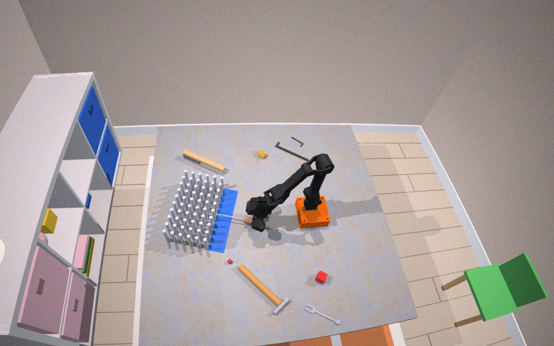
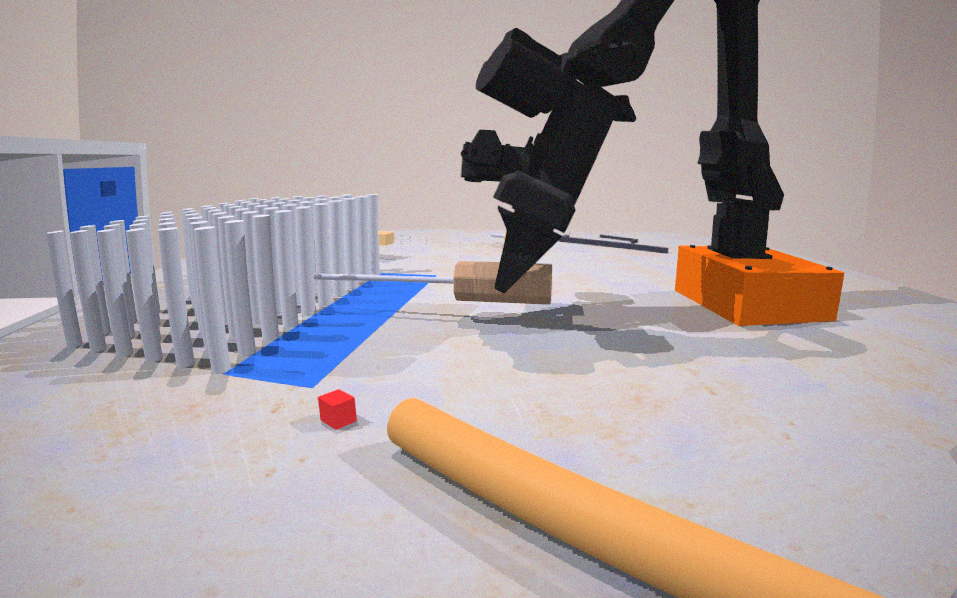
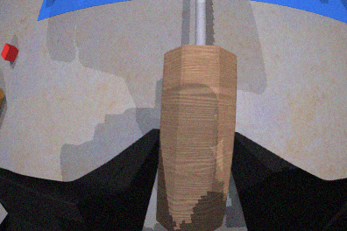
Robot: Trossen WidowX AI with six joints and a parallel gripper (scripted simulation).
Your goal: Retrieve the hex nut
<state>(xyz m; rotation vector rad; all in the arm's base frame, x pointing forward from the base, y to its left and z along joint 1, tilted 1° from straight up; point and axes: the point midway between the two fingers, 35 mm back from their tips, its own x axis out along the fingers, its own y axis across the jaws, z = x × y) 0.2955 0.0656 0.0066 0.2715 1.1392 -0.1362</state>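
The blue taped strip is 14 cm ahead of my gripper tip, 4 cm to the right of it and 3 cm below it. The rest, counted from my gripper tip: larger red cube 30 cm behind, 31 cm to the left, 1 cm below; small red cube 12 cm ahead, 20 cm to the left, 2 cm below; yellow screwdriver 9 cm behind, 46 cm to the right, 2 cm below.
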